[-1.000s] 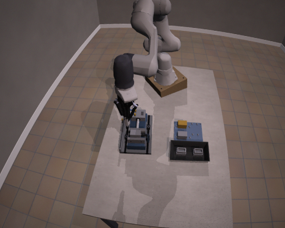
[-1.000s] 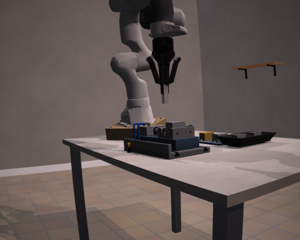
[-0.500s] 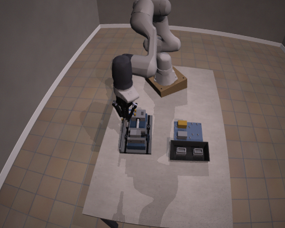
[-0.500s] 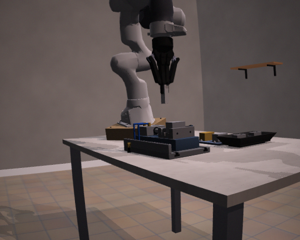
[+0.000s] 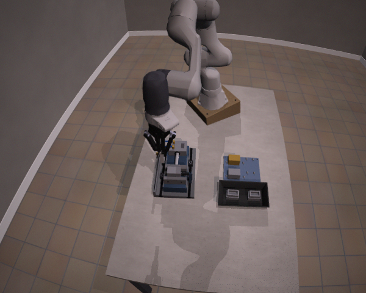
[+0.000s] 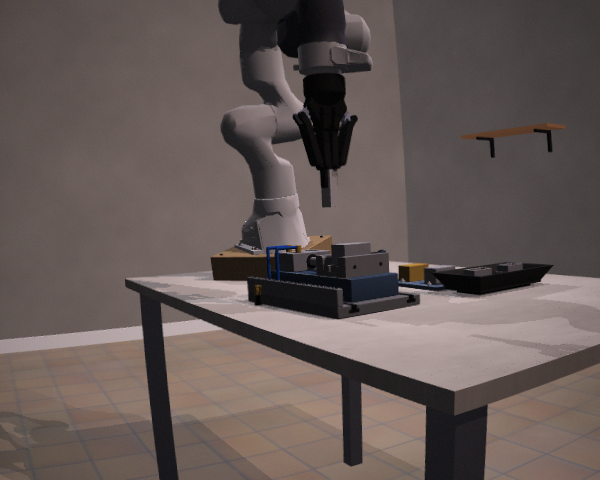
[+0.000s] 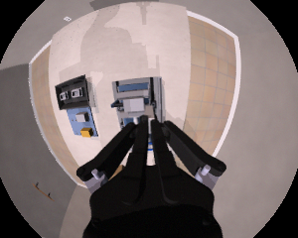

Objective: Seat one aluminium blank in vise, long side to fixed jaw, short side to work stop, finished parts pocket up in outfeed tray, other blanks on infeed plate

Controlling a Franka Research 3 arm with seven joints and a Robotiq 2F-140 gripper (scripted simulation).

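My hand is 70 mm past the dark rail, 40 mm to the left of it and 180 mm above it. Round my hand: brass blank: 130 mm behind, 340 mm to the left, 190 mm below.
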